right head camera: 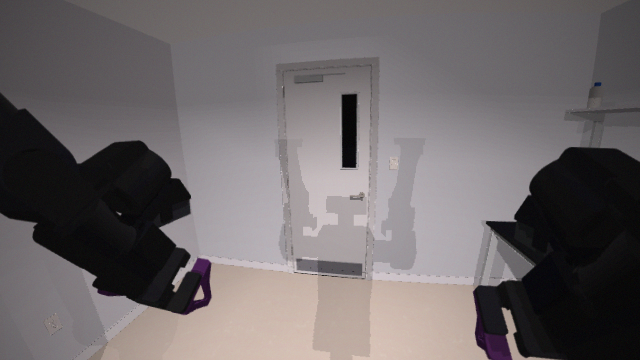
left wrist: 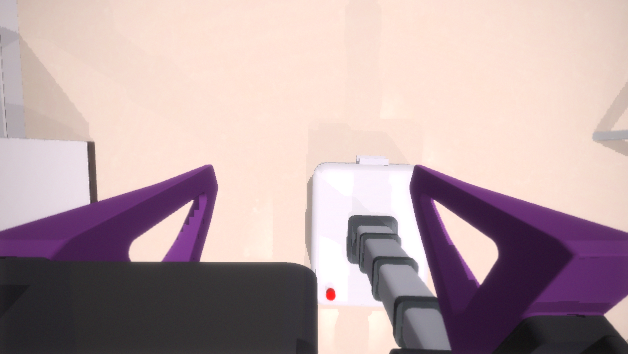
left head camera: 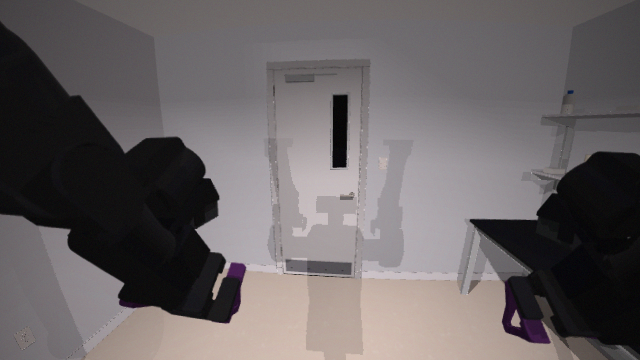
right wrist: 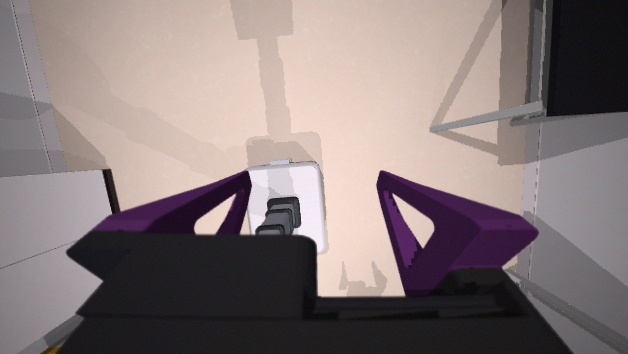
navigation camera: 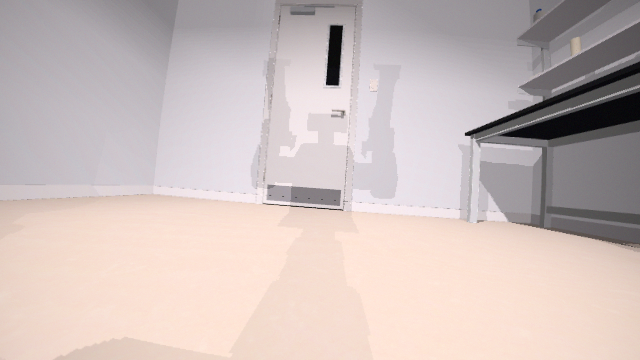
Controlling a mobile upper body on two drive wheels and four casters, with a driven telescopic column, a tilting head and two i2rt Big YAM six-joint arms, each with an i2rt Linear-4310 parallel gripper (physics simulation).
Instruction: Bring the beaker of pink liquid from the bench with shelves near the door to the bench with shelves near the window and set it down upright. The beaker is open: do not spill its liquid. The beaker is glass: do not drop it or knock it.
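The beaker of pink liquid does not show in any view. A black-topped bench with shelves stands at the right, beside the door; much of its top is hidden by the right arm in the head views. The bench near the window cannot be made out. My left gripper is open and empty, with its purple fingers wide apart above the floor, left of the door in the head views. My right gripper is open and empty, low in front of the bench in the left head view.
The closed door is straight ahead. A blue-capped bottle stands on the upper shelf. A beige cylinder stands on the lower shelf. My white base is below. A white block-like surface lies at the left.
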